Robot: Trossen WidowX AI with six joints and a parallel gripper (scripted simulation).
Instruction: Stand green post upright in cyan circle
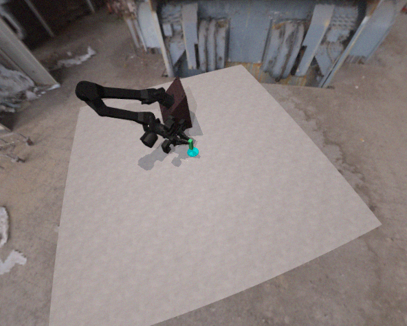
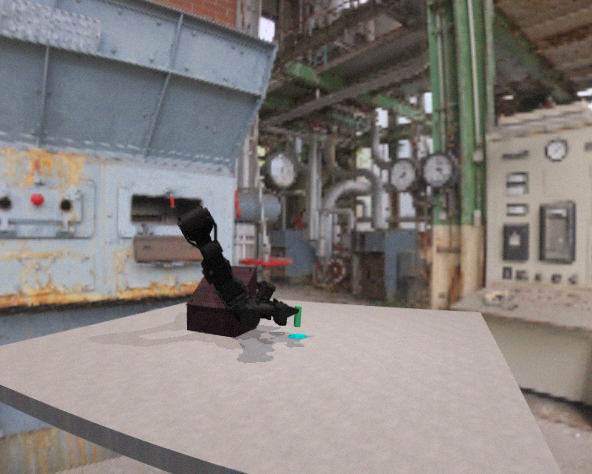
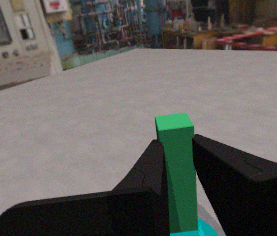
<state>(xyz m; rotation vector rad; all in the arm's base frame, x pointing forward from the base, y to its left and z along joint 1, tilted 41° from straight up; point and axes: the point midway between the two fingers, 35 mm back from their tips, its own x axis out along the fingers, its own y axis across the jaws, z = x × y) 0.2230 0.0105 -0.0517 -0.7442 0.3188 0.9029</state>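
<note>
Now: the cyan circle 80 mm below my gripper tip. Round my gripper tip: green post: 20 mm below.
</note>
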